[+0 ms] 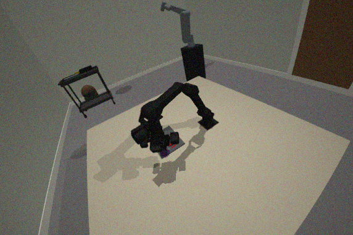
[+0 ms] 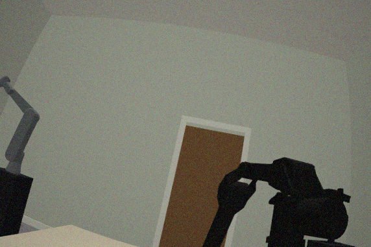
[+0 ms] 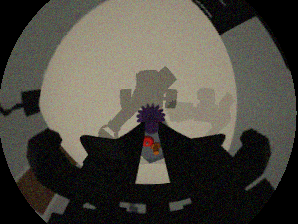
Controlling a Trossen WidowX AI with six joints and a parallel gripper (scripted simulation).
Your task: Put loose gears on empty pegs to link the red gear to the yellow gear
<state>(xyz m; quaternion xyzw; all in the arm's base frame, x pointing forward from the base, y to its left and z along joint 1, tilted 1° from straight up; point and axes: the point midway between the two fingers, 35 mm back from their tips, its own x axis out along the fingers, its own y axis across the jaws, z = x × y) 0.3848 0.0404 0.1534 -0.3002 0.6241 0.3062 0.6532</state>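
My gripper tip is now 80 mm past the orange gear, 140 mm to the left of it and 100 mm above it. From my gripper tip the other things lie so: red gear (90 mm behind, 100 mm to the right, 110 mm below); then red arrow (90 mm behind, 70 mm to the right, 110 mm below); then purple gear (10 mm below).
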